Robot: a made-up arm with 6 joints.
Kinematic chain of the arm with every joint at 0, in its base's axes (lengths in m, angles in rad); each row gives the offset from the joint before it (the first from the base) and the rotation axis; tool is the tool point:
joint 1: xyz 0 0 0.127 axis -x
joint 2: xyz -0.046 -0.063 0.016 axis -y
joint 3: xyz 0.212 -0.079 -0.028 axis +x
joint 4: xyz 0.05 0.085 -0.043 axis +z
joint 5: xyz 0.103 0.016 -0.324 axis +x
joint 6: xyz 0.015 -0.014 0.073 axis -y
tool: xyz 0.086 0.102 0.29
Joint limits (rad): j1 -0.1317..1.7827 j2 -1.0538..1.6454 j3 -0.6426..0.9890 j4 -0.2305..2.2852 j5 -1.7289..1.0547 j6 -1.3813..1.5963
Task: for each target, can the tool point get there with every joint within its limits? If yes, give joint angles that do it. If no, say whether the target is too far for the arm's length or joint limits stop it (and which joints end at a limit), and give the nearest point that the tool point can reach.
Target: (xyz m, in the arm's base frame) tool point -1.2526 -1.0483 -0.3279
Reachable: no: too far | nearest point -0.5252 -0.5837 -0.1263 | short by 0.886 m
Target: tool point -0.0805 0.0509 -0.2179
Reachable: yes | joints 1.4681 -0.2424 0.5907 1.6139 -0.8656 -0.5614
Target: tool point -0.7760 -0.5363 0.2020
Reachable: no: joint limits stop it (at a limit: joint 2, joint 3, joint 5) | nearest point -0.6092 -0.4732 0.1932 | short by 0.179 m
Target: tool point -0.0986 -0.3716 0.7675
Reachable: no: joint limits stop it (at a limit: joint 3, joint 4, joint 5, joint 6) | nearest point -0.0941 -0.3384 0.7102 | short by 0.066 m
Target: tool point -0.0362 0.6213 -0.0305
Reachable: yes | joints 1.5152 1.4191 0.7608 0.0917 -0.3925 -0.5757
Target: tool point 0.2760 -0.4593 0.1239
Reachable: yes | joints 1.3369 -0.8208 -0.2181 0.0326 0.4580 -0.3379
